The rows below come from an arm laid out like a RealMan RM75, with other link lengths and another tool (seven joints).
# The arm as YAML. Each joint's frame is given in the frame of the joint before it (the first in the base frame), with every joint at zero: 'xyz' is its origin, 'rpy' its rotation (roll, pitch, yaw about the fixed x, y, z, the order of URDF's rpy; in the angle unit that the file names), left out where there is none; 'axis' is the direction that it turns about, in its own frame. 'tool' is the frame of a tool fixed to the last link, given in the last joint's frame.
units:
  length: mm
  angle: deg
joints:
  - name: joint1
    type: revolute
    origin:
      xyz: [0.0, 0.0, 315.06]
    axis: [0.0, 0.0, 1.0]
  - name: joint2
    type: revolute
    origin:
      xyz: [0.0, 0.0, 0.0]
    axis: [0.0, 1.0, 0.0]
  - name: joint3
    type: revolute
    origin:
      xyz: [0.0, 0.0, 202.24]
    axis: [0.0, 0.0, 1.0]
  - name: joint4
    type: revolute
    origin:
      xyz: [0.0, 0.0, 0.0]
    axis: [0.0, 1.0, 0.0]
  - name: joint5
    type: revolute
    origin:
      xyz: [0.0, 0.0, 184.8]
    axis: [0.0, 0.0, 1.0]
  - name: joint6
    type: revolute
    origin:
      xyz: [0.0, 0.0, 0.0]
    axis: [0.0, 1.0, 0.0]
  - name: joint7
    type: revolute
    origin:
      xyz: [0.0, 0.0, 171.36]
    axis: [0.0, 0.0, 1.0]
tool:
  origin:
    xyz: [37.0, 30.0, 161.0]
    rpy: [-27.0, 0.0, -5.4]
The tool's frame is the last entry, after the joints.
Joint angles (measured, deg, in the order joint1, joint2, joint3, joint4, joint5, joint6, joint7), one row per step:
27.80, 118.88, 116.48, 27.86, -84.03, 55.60, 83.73
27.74, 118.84, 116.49, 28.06, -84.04, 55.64, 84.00
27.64, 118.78, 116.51, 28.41, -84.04, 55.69, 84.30
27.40, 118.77, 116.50, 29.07, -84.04, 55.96, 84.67
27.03, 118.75, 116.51, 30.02, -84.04, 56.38, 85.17
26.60, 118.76, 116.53, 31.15, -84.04, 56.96, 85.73
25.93, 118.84, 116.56, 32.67, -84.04, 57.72, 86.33
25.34, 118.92, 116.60, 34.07, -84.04, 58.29, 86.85
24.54, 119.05, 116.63, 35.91, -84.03, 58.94, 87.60
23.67, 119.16, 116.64, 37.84, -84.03, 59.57, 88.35
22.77, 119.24, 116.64, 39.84, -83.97, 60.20, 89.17
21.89, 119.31, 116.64, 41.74, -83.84, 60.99, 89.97
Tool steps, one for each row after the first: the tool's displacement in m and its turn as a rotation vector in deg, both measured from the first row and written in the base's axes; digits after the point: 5 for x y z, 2 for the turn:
-0.00014, 0.00048, 0.00103, 0.06, 0.12, -0.08
-0.00054, 0.00137, 0.00290, 0.23, 0.23, -0.10
-0.00255, 0.00194, 0.00522, 0.40, 0.48, 0.09
-0.00535, 0.00261, 0.00868, 0.65, 0.84, 0.37
-0.00935, 0.00304, 0.01245, 0.89, 1.31, 0.80
-0.01433, 0.00302, 0.01715, 1.22, 1.88, 1.38
-0.01854, 0.00332, 0.02171, 1.60, 2.30, 1.89
-0.02351, 0.00360, 0.02759, 2.10, 2.85, 2.43
-0.02813, 0.00369, 0.03383, 2.62, 3.31, 2.98
-0.03278, 0.00377, 0.04066, 3.19, 3.79, 3.51
-0.03800, 0.00309, 0.04706, 3.63, 4.39, 4.10

